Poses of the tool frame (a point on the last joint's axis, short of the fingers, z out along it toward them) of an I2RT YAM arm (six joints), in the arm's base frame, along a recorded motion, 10 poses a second.
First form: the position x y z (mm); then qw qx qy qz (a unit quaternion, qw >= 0).
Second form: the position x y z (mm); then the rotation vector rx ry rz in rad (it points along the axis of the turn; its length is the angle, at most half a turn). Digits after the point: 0 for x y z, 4 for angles.
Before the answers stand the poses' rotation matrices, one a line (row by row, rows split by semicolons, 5 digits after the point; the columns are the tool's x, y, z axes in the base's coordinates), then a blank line. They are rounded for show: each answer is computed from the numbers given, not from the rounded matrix.
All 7 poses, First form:
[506 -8 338 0.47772 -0.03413 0.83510 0.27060]
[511 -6 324 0.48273 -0.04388 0.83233 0.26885]
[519 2 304 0.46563 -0.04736 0.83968 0.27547]
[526 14 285 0.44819 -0.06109 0.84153 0.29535]
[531 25 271 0.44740 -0.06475 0.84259 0.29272]
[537 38 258 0.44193 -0.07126 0.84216 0.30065]
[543 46 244 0.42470 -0.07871 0.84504 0.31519]
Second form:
-0.54124 -0.31555 0.77942; 0.20154 0.85122 0.48457; -0.81636 0.41935 -0.39712
-0.53010 -0.33261 0.77998; 0.18652 0.85159 0.48990; -0.82717 0.40518 -0.38939
-0.56189 -0.33607 0.75587; 0.17700 0.84375 0.50672; -0.80805 0.41851 -0.41461
-0.59079 -0.36756 0.71824; 0.16193 0.81807 0.55185; -0.79041 0.44233 -0.42379
-0.59128 -0.37104 0.71604; 0.15281 0.82025 0.55122; -0.79186 0.43535 -0.42830
-0.59924 -0.38576 0.70150; 0.14571 0.80906 0.56937; -0.78720 0.44341 -0.42862
-0.62687 -0.40075 0.66816; 0.13470 0.78892 0.59955; -0.76739 0.46584 -0.44057

[506 -8 338 -0.0834 2.0395 0.6609]
[511 -6 324 -0.1069 2.0282 0.6551]
[519 2 304 -0.1163 2.0617 0.6764]
[526 14 285 -0.1512 2.0824 0.7309]
[531 25 271 -0.1603 2.0858 0.7246]
[537 38 258 -0.1768 2.0899 0.7461]
[543 46 244 -0.1969 2.1135 0.7883]

